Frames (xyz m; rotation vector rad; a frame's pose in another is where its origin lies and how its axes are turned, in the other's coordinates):
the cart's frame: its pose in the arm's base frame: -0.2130 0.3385 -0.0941 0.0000 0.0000 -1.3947
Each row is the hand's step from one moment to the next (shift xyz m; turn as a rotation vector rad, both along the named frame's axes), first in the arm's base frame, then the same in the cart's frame.
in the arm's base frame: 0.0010 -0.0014 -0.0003 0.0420 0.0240 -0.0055
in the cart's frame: 0.0016 0.0007 -0.0003 -0.0163 0.0456 -0.0055
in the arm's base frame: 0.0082 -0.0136 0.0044 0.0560 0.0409 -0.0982
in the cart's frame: 0.0148 0.0057 0.0044 -0.0305 0.0623 -0.0982
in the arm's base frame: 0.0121 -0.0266 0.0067 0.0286 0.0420 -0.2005
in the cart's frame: 0.0283 0.0073 0.0067 -0.0363 0.0355 -0.2005
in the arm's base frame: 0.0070 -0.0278 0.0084 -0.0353 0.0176 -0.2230
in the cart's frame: 0.0286 0.0020 0.0084 -0.0235 -0.0317 -0.2230
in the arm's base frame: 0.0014 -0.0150 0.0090 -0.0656 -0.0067 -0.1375
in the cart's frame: 0.0150 -0.0012 0.0090 -0.0049 -0.0658 -0.1375
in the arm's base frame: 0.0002 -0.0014 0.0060 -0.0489 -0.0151 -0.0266
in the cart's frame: 0.0014 0.0000 0.0060 0.0063 -0.0508 -0.0266
